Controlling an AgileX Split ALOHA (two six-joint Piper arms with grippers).
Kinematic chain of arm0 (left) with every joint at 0, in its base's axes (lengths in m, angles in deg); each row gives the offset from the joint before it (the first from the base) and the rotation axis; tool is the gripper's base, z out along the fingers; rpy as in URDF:
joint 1: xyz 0 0 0.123 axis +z
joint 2: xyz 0 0 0 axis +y
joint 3: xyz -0.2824 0 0.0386 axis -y
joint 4: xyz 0.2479 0 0.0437 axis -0.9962 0 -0.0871
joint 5: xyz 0 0 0 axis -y
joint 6: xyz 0.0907 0 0.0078 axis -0.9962 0 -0.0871
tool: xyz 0 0 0 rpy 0 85 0
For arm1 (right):
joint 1: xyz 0 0 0.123 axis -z
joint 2: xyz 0 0 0 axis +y
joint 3: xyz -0.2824 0 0.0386 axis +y
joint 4: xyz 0.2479 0 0.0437 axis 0.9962 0 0.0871
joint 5: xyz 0 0 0 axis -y
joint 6: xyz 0.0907 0 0.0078 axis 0.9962 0 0.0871
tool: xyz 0 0 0 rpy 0 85 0
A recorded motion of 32 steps. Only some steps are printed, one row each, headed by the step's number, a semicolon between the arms.
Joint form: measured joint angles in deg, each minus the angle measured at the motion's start. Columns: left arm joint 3, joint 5, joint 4, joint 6, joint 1, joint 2; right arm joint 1, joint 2, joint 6, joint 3, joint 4, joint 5.
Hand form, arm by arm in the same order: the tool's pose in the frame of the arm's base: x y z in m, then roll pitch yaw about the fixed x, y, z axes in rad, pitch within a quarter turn. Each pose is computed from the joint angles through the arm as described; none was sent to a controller.
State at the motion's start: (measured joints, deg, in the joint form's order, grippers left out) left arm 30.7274 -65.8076 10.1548 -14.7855 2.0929 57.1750; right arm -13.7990 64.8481 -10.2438 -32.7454 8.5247 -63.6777
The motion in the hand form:
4: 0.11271 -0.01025 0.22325 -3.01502 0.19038 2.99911; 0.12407 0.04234 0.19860 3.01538 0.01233 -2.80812
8: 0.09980 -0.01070 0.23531 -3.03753 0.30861 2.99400; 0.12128 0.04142 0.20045 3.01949 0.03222 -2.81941
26: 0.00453 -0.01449 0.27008 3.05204 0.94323 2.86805; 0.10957 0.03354 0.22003 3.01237 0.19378 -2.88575
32: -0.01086 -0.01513 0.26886 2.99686 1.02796 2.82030; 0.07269 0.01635 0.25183 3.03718 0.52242 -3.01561
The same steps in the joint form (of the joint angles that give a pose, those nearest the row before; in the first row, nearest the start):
4: -2.34 2.42 0.00 0.00 0.00 -6.27; 0.00 -3.14 0.93 4.71 -0.26 2.12
8: -2.50 2.57 0.00 0.00 0.00 -13.16; 0.00 -4.61 1.65 5.06 -0.41 2.25
26: -2.56 0.65 0.05 0.00 0.00 -52.47; 3.28 -13.77 1.64 5.06 0.80 2.30
32: -2.56 0.00 0.05 0.00 0.00 -58.27; 11.33 -33.48 1.64 5.13 0.91 1.52

